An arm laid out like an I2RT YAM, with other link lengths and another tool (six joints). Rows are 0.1 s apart.
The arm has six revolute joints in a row. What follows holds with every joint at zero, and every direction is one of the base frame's.
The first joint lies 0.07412 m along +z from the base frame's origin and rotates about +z.
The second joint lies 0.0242 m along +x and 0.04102 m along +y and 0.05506 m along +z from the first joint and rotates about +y.
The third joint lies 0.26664 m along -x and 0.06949 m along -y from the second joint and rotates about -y.
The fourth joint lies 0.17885 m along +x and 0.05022 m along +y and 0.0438 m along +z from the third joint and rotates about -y.
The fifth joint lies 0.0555 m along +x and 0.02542 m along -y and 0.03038 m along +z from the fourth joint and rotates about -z.
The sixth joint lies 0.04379 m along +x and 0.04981 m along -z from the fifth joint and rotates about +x.
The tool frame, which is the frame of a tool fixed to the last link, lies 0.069 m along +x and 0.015 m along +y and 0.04 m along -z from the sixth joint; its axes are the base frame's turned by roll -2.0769, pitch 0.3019 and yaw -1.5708 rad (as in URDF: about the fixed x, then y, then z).
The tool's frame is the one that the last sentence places.
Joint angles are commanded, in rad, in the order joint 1, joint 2, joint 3, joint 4, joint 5, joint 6. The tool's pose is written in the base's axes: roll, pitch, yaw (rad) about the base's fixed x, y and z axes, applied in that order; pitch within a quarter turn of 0, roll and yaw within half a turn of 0; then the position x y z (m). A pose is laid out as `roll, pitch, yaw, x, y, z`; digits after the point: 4 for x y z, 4 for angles.
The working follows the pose.
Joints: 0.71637, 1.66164, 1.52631, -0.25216, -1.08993, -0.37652
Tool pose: -2.2592, 0.2683, 0.2176, 0.1695, 0.2749, 0.3155
Where each joint sits with the arm in this pose, in the base's axes (m; each line is computed from the numbers above, not from the rounded line before):
joint 1: 0.0000 0.0000 0.0741
joint 2: -0.0087 0.0468 0.1292
joint 3: 0.0552 0.0103 0.3947
joint 4: 0.1603 0.1684 0.4140
joint 5: 0.2244 0.1905 0.4211
joint 6: 0.1989 0.2198 0.3674
the tool: 0.1695 0.2749 0.3155

